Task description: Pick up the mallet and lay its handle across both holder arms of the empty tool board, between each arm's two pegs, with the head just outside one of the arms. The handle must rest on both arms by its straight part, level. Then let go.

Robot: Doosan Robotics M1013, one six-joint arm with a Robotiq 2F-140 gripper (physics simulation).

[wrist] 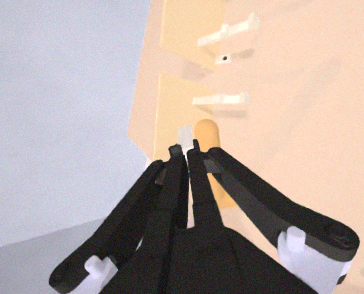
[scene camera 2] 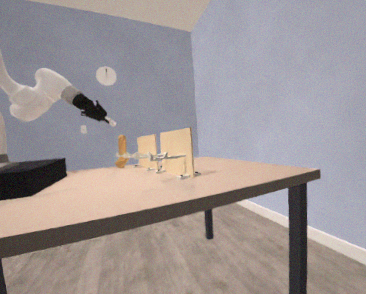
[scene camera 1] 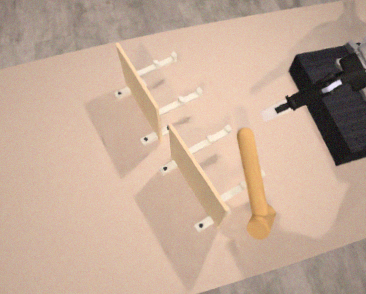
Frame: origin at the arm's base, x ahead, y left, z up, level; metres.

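Where they show: gripper, fingertip midpoint: (wrist: 187, 135) (scene camera 2: 115, 125) (scene camera 1: 263, 116).
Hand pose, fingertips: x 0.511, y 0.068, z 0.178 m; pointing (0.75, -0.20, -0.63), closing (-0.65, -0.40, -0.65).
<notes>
After its pixels a point has its place.
The orange mallet (scene camera 1: 252, 170) {x 0.560, y 0.146, z 0.067 m} (scene camera 2: 121, 145) {x 0.539, y 0.085, z 0.061 m} (wrist: 206, 132) {x 0.529, y 0.066, z 0.117 m} stands nearly upright, head down and handle up, beside the lower tan board (scene camera 1: 196, 176) {x 0.692, y 0.099, z 0.056 m} (scene camera 2: 146, 151) {x 0.686, y 0.084, z 0.014 m} (wrist: 175, 107) {x 0.692, y 0.037, z 0.060 m}. In scene camera 1 its handle crosses in front of that board's lower white arm (scene camera 1: 232, 192) {x 0.615, y 0.162, z 0.002 m}; contact cannot be told. That board's other arm (scene camera 1: 210, 141) {x 0.604, y 0.008, z 0.012 m} (wrist: 221, 99) {x 0.595, y 0.000, z 0.006 m} is bare. The second tan board (scene camera 1: 139, 91) {x 0.729, y -0.207, z 0.046 m} (scene camera 2: 175, 150) {x 0.723, y -0.233, z 0.021 m} (wrist: 186, 27) {x 0.717, y -0.161, z 0.047 m} has two bare arms with pegs. My gripper (scene camera 1: 274, 112) {x 0.511, y 0.068, z 0.178 m} (scene camera 2: 111, 121) {x 0.511, y 0.068, z 0.178 m} (wrist: 187, 135) {x 0.511, y 0.068, z 0.178 m} is shut and empty, above and apart from the mallet, and hides part of it in the wrist view.
The robot's black base block (scene camera 1: 330, 120) {x 0.231, y 0.088, z -0.008 m} (scene camera 2: 32, 175) {x 0.193, y -0.149, z -0.025 m} is at the right in scene camera 1. Both boards stand on white feet on the tan table (scene camera 1: 50, 200) {x 1.091, y -0.055, z -0.092 m} (scene camera 2: 240, 175) {x 0.893, y -0.455, z -0.093 m}. The table's edge runs near the mallet's head in scene camera 1.
</notes>
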